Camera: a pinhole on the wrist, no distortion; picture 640 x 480 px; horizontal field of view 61.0 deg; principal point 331.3 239.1 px. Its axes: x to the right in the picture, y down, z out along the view. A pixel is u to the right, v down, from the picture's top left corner.
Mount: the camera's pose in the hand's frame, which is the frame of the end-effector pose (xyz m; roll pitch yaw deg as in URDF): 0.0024 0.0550 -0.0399 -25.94 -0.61 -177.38
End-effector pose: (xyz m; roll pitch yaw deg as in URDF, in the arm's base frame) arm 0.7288 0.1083 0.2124 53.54 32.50 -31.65
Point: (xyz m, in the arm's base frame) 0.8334 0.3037 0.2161
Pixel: behind the camera
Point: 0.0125 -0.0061 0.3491
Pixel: outside the picture
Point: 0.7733 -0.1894 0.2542
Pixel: 105 139
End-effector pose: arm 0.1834 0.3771 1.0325 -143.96 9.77 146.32
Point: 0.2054 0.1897 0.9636
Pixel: 617 280
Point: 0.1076 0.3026 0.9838
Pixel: 267 373
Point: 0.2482 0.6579 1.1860
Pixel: behind the camera
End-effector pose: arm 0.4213 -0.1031 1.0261 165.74 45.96 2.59
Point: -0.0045 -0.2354 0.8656
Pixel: 568 30
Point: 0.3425 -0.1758 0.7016
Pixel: 55 96
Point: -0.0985 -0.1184 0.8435
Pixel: 577 169
